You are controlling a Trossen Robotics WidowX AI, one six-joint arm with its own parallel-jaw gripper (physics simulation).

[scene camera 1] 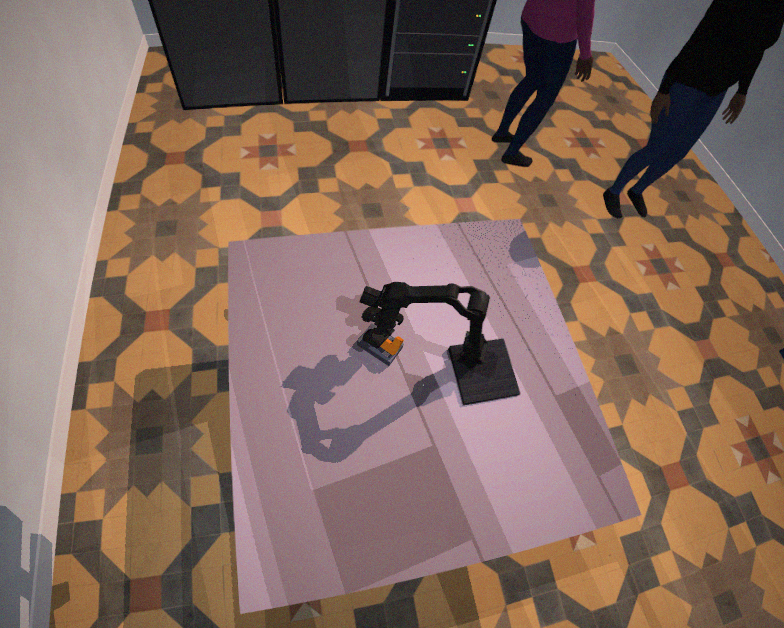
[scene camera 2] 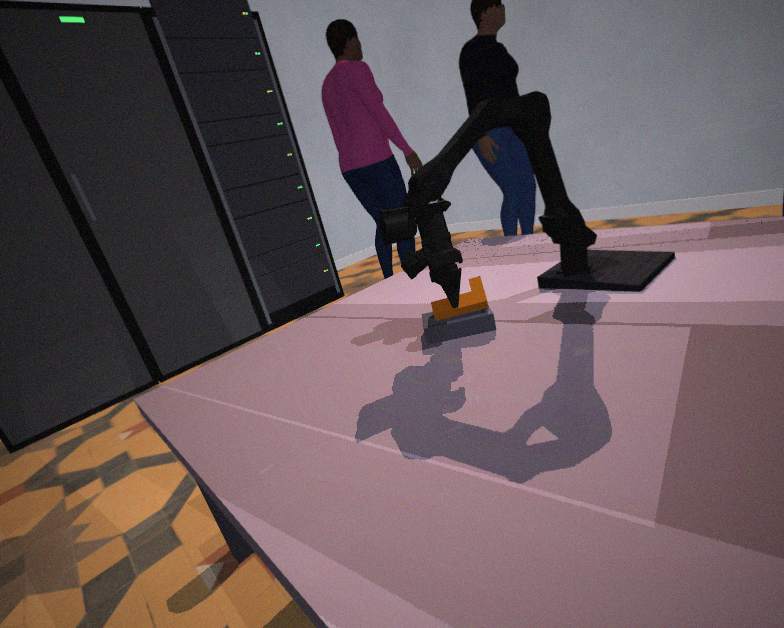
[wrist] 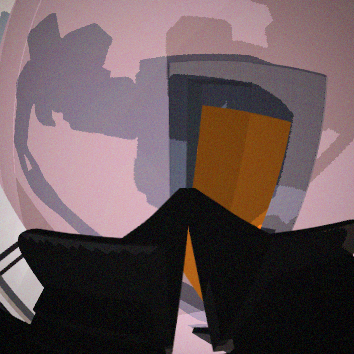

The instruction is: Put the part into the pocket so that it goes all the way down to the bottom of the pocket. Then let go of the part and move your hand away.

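Where they show: gripper, fingertip midpoint: (scene camera 2: 455, 307) (wrist: 186, 195); arm's base at its link origin: (scene camera 1: 471, 357) (scene camera 2: 574, 268).
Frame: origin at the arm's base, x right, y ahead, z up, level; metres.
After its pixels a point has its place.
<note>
The orange L-shaped part (scene camera 1: 392, 346) @(x 0.115, y 0.269, z 0.050 m) (scene camera 2: 471, 304) @(x 0.118, y 0.292, z 0.032 m) (wrist: 240, 160) @(x 0.181, y 0.306, z 0.049 m) lies over the opening of the grey pocket block (scene camera 1: 377, 351) @(x 0.129, y 0.315, z 0.012 m) (scene camera 2: 463, 328) @(x 0.127, y 0.325, z -0.005 m) (wrist: 310, 100) @(x 0.223, y 0.294, z 0.012 m). In the second scene view its long bar stands proud of the block's rim and its short leg points up at the right end. Dark pocket space shows beside and beyond the bar in the wrist view. How deep the part's underside sits is hidden. My gripper (scene camera 1: 373, 342) @(x 0.143, y 0.311, z 0.034 m) (scene camera 2: 456, 305) @(x 0.143, y 0.311, z 0.034 m) (wrist: 186, 195) @(x 0.143, y 0.311, z 0.034 m) is shut and empty, pointing down, its tips close against the side of the bar; contact cannot be told for sure.
The block stands on a pink table (scene camera 1: 274, 274) @(x 0.579, y 0.575, z -0.024 m) (scene camera 2: 294, 510) @(x 0.119, y 0.791, z -0.024 m). The arm's black base plate (scene camera 1: 490, 385) @(x -0.118, y -0.023, z -0.007 m) (scene camera 2: 628, 268) @(x -0.110, y -0.002, z -0.007 m) is to the right of the block. Dark cabinets (scene camera 1: 222, 52) (scene camera 2: 78, 196) and two people stand beyond the table.
</note>
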